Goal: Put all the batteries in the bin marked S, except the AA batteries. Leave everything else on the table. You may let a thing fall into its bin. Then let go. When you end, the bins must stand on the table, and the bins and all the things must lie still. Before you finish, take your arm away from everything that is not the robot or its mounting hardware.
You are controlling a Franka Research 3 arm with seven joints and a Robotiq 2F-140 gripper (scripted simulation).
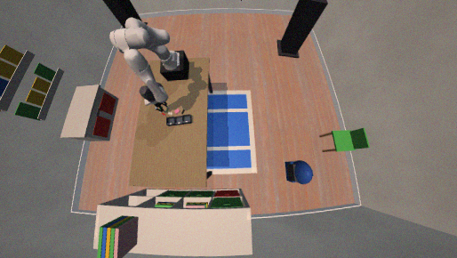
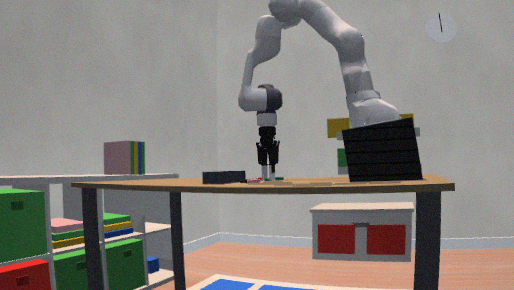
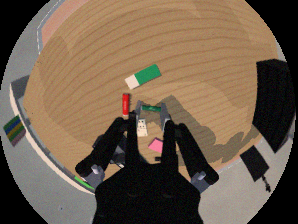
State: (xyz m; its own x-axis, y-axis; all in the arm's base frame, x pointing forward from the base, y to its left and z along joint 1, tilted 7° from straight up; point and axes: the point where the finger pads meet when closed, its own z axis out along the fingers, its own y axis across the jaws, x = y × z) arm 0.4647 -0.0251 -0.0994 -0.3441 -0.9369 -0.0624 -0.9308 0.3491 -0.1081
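My hand is 5 cm short of the red battery, 3 cm above it and 2 cm to the left of it. From my hand the other things lie so: green-and-white battery 7 cm to the right, 3 cm below; white spotted tile 5 cm to the left, 4 cm ahead, 3 cm below; green battery 3 cm below.
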